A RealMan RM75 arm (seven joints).
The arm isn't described. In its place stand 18 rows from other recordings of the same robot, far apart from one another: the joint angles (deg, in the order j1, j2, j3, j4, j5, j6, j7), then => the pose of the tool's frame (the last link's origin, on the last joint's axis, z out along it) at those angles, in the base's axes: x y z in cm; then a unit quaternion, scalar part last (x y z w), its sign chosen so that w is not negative.
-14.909 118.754 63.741 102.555 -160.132 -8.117 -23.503 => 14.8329, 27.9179, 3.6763, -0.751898, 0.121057, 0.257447, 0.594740
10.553 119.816 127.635 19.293 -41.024 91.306 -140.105 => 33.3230, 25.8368, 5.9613, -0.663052, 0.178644, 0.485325, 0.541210
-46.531 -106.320 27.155 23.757 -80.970 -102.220 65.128 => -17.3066, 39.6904, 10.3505, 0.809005, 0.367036, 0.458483, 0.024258
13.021 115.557 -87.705 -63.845 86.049 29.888 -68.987 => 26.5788, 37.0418, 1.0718, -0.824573, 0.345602, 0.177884, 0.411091
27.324 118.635 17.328 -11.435 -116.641 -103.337 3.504 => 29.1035, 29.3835, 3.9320, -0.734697, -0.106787, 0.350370, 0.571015
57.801 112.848 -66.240 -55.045 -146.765 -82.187 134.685 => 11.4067, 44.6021, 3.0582, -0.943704, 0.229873, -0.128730, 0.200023
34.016 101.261 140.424 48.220 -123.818 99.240 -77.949 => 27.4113, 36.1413, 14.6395, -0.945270, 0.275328, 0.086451, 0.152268
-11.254 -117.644 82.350 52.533 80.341 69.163 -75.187 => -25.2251, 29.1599, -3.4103, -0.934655, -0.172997, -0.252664, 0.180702
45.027 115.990 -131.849 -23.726 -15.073 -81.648 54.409 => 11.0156, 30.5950, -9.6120, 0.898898, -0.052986, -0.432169, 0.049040
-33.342 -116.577 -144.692 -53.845 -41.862 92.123 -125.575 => -28.1020, 34.9283, 5.8050, -0.849747, -0.500963, -0.085399, 0.140261
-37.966 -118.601 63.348 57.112 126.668 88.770 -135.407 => -18.6113, 36.0867, -1.0526, -0.910336, -0.411095, -0.028460, 0.038469
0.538 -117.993 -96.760 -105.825 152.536 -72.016 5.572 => -25.6585, 28.1063, 7.1535, -0.738658, -0.538612, 0.024965, 0.404548
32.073 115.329 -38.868 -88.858 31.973 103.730 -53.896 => 23.3313, 34.2693, 15.8755, -0.886517, 0.352806, -0.058361, 0.293614
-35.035 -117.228 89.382 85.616 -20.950 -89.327 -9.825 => -16.1729, 35.9283, 1.0772, -0.773641, -0.523374, 0.154797, 0.321864
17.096 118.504 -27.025 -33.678 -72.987 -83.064 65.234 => 33.4248, 30.6685, 11.0472, -0.704254, 0.241400, 0.458774, 0.485054
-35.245 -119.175 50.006 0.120 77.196 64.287 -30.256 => -28.5832, 32.9039, -8.5264, -0.903349, -0.164853, -0.236265, 0.317748
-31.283 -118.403 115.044 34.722 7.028 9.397 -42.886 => -25.8385, 38.8493, -9.6701, -0.823996, -0.359608, -0.127802, 0.418783
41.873 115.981 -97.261 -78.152 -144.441 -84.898 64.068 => 12.1944, 35.3733, -3.8146, 0.815687, 0.515860, 0.259303, 0.036122
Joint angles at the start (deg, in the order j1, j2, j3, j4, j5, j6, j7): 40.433, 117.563, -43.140, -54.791, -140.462, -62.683, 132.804
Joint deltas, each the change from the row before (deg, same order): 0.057, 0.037, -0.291, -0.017, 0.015, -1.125, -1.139; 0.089, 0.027, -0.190, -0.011, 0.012, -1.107, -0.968; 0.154, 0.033, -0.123, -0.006, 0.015, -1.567, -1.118; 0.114, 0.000, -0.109, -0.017, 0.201, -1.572, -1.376; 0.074, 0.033, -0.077, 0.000, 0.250, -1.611, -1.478; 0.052, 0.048, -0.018, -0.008, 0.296, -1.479, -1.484; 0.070, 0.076, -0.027, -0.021, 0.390, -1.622, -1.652; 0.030, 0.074, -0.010, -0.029, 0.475, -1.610, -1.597; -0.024, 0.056, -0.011, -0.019, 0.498, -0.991, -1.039; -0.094, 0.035, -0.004, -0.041, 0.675, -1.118, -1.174; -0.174, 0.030, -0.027, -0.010, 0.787, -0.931, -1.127; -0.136, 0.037, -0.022, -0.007, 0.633, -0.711, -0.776; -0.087, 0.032, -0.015, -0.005, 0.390, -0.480, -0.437
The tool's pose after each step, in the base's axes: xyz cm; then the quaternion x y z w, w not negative. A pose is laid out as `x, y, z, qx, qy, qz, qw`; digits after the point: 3 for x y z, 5 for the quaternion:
24.329, 43.647, 6.793, -0.82781, 0.43695, 0.08806, 0.34065
24.164, 43.475, 6.543, -0.83562, 0.42995, 0.08252, 0.33176
23.941, 43.236, 6.237, -0.84499, 0.42216, 0.07641, 0.31926
23.713, 42.991, 5.975, -0.85477, 0.41252, 0.07124, 0.30677
23.504, 42.707, 5.691, -0.86450, 0.40251, 0.06657, 0.29358
23.309, 42.435, 5.443, -0.87339, 0.39244, 0.06315, 0.28141
23.058, 42.137, 5.166, -0.88303, 0.38071, 0.06034, 0.26774
22.816, 41.824, 4.911, -0.89194, 0.36937, 0.05878, 0.25408
22.644, 41.621, 4.753, -0.89731, 0.36208, 0.05957, 0.24532
22.474, 41.378, 4.613, -0.90296, 0.35401, 0.06146, 0.23571
22.347, 41.143, 4.489, -0.90773, 0.34667, 0.06449, 0.22734
22.239, 40.960, 4.389, -0.91103, 0.34165, 0.06741, 0.22080
22.169, 40.834, 4.317, -0.91299, 0.33887, 0.06932, 0.21635

